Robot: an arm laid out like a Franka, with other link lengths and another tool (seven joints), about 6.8 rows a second.
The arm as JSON. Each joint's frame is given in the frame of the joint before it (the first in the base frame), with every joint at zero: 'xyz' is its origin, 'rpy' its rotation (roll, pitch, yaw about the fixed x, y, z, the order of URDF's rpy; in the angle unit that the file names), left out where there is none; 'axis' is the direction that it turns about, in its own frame. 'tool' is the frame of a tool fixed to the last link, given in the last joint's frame.
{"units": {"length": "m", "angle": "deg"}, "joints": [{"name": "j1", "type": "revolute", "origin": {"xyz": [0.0, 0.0, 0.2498]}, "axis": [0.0, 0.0, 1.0]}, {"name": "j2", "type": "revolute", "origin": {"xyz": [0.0, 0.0, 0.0], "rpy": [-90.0, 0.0, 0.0]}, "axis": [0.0, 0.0, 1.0]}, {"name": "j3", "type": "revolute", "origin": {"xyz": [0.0, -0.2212, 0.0], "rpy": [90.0, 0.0, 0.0]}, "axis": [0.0, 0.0, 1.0]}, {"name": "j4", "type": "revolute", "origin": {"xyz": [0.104, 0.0, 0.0], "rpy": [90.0, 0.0, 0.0]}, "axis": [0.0, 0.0, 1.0]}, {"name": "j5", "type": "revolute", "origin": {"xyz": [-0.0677, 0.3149, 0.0], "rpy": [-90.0, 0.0, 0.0]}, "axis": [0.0, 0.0, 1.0]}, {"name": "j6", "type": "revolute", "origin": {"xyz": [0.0, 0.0, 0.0], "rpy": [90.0, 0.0, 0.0]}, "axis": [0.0, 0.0, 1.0]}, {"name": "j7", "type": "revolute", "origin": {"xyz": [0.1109, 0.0, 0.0], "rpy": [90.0, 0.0, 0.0]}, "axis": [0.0, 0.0, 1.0]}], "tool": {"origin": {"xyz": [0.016, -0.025, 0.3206], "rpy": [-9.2, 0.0, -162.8]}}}
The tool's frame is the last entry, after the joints.
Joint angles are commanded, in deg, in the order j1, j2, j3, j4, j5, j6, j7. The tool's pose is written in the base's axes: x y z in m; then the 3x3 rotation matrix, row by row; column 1 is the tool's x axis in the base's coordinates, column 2 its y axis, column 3 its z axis. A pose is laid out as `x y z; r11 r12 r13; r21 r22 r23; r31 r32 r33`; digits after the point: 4 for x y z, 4 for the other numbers.
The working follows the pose.
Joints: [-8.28 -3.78 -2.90 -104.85 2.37 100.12 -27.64]
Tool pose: 0.5180 -0.0594 0.1625; -0.9998 0.0215 -0.0043; 0.0202 0.9785 0.2055; 0.0086 0.2053 -0.9787
Where each joint sits with the arm in this pose, in the base's axes (m; each line is computed from the numbers above, not from the rounded line before):
j1: 0.0000 0.0000 0.2498
j2: 0.0000 0.0000 0.2498
j3: -0.0144 0.0021 0.4705
j4: 0.0874 -0.0180 0.4774
j5: 0.4033 -0.0805 0.4833
j6: 0.4033 -0.0805 0.4833
j7: 0.5119 -0.1027 0.4814
the tool: 0.5180 -0.0594 0.1625

